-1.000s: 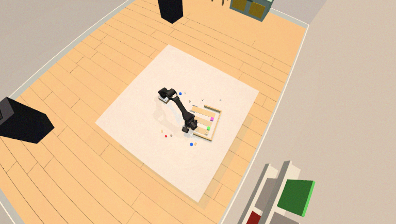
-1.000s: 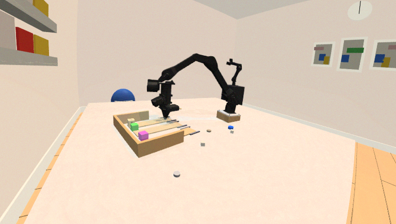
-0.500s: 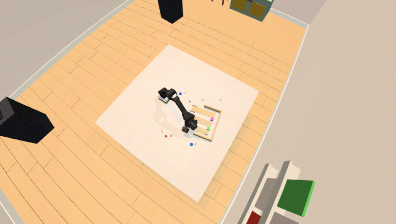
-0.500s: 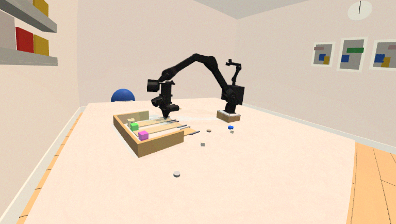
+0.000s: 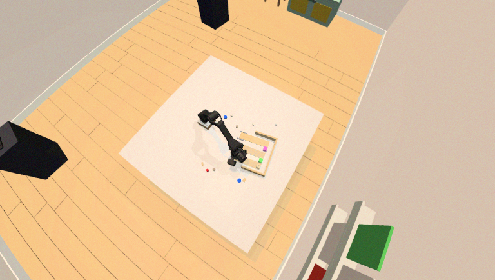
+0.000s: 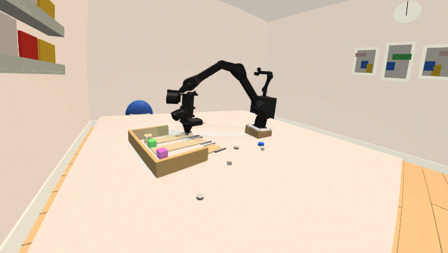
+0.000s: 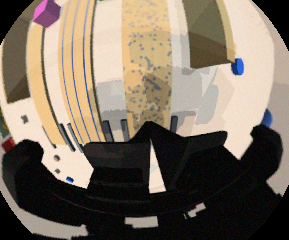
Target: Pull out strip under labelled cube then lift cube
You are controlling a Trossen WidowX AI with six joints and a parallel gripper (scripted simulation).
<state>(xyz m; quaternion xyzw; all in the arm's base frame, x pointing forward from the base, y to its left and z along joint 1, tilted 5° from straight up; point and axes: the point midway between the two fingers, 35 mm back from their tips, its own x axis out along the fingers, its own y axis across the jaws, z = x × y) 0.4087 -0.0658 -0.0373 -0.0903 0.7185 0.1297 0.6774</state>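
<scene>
My gripper tip is now 9 cm short of the speckled strip and 3 cm to the right of it. Also, from my gripper tip: labelled cube 19 cm ahead, 5 cm to the left, 2 cm above; then grey disc 44 cm to the left, 7 cm ahead; then red piece 23 cm to the right, 10 cm behind, 1 cm above.
</scene>
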